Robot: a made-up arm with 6 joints. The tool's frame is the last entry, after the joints. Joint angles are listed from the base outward.
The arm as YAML. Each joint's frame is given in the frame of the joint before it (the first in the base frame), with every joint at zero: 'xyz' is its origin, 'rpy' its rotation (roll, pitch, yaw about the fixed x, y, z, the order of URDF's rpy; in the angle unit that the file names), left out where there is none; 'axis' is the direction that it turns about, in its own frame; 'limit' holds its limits. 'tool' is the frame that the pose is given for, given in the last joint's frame.
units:
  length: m
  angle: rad
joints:
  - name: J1
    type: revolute
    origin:
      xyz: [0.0, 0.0, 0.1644]
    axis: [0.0, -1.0, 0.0]
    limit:
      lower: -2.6
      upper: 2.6
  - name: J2
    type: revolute
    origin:
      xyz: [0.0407, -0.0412, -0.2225]
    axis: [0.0, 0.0, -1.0]
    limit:
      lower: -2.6
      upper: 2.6
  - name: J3
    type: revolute
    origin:
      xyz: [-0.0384, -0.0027, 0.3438]
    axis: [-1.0, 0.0, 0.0]
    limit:
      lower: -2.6
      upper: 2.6
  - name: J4
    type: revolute
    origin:
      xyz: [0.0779, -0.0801, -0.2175]
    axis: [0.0, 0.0, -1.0]
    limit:
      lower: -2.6
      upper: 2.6
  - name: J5
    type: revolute
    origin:
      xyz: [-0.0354, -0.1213, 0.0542]
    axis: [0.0, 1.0, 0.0]
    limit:
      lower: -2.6
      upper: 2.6
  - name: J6
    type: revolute
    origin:
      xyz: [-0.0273, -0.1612, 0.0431]
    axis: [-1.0, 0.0, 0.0]
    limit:
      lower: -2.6
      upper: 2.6
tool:
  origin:
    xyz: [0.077, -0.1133, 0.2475]
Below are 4 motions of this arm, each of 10 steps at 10 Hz.
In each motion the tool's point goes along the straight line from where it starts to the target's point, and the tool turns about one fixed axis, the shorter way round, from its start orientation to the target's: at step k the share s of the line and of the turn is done. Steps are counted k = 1, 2, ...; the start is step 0. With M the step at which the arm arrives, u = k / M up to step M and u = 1 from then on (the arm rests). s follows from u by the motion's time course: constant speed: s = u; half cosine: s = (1 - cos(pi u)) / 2; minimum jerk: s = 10 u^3 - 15 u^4 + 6 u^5.
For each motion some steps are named. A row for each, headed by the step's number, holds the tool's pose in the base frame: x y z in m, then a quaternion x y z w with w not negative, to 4 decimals.
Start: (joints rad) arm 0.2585 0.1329 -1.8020 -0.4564 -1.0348 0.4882
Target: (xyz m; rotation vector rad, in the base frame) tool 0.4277 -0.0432 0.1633 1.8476 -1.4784 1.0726
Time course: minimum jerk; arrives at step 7
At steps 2, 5, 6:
2: 0.0940 0.0199 -0.1096 0.6602 -0.5176 -0.2168 0.4992
5: 0.3712 -0.0325 0.1171 0.7031 -0.5607 0.2989 0.3193
6: 0.4186 -0.0415 0.1559 0.6886 -0.5506 0.3821 0.2769

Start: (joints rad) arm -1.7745 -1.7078 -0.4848 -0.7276 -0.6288 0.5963
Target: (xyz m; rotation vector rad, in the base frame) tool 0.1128 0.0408 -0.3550 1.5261 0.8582 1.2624
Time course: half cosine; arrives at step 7
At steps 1, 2, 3, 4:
1: -0.0280 0.0738 -0.2606 0.8132 0.2333 0.2231 0.4843
2: -0.0074 0.0690 -0.2744 0.7919 0.2528 0.2687 0.4866
3: 0.0223 0.0620 -0.2943 0.7570 0.2797 0.3332 0.4875
4: 0.0552 0.0543 -0.3164 0.7129 0.3075 0.4023 0.4850

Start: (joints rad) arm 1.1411 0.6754 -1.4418 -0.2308 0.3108 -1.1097
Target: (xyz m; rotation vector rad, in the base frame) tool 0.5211 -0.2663 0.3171 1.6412 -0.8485 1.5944
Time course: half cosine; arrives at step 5
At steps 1, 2, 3, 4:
1: 0.5472 -0.1392 0.1706 0.7516 -0.3337 0.5343 0.1953
2: 0.5400 -0.1743 0.2111 0.7215 -0.3331 0.5587 0.2374
3: 0.5311 -0.2178 0.2611 0.6809 -0.3310 0.5862 0.2883
4: 0.5239 -0.2529 0.3016 0.6456 -0.3280 0.6064 0.3284

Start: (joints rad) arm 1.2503 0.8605 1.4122 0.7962 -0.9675 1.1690
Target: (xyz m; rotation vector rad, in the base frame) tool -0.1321 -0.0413 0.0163 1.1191 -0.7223 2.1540
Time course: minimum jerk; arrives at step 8
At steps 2, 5, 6, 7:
2: -0.1377 0.0868 0.1292 0.5913 -0.0112 0.7965 0.1255
5: -0.1338 -0.0020 0.0509 0.4806 -0.1942 0.8180 0.2494
6: -0.1328 -0.0265 0.0293 0.4444 -0.2431 0.8150 0.2813
7: -0.1322 -0.0390 0.0183 0.4251 -0.2676 0.8121 0.2970

